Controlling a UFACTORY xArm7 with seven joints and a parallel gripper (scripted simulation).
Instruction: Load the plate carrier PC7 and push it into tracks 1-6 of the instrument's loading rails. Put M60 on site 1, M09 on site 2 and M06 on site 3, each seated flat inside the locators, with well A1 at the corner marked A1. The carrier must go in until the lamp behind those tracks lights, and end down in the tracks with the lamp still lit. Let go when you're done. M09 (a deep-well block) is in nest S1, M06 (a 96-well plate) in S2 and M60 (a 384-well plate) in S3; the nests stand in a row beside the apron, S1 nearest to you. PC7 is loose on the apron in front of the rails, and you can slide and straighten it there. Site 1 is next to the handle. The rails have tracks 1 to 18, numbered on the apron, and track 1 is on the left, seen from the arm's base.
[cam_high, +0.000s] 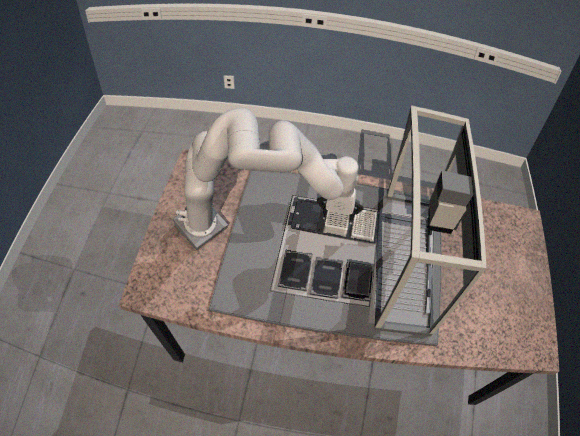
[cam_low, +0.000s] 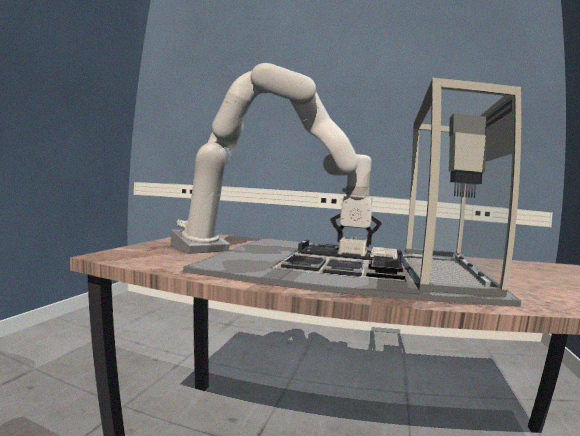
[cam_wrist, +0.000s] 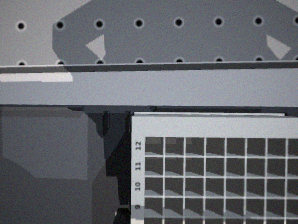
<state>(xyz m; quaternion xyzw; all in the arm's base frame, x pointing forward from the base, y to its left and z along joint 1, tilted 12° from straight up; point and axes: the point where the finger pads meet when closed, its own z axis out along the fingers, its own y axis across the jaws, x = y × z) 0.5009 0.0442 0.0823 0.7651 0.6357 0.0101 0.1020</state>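
Now: the white deep-well block M09 10 mm below my hand. Round my hand: nest S2 (240 mm to the right, 50 mm behind, 40 mm below); then dark plate carrier PC7 (30 mm below, 10 mm behind); then white 96-well plate M06 (100 mm ahead, 20 mm to the right, 20 mm below).
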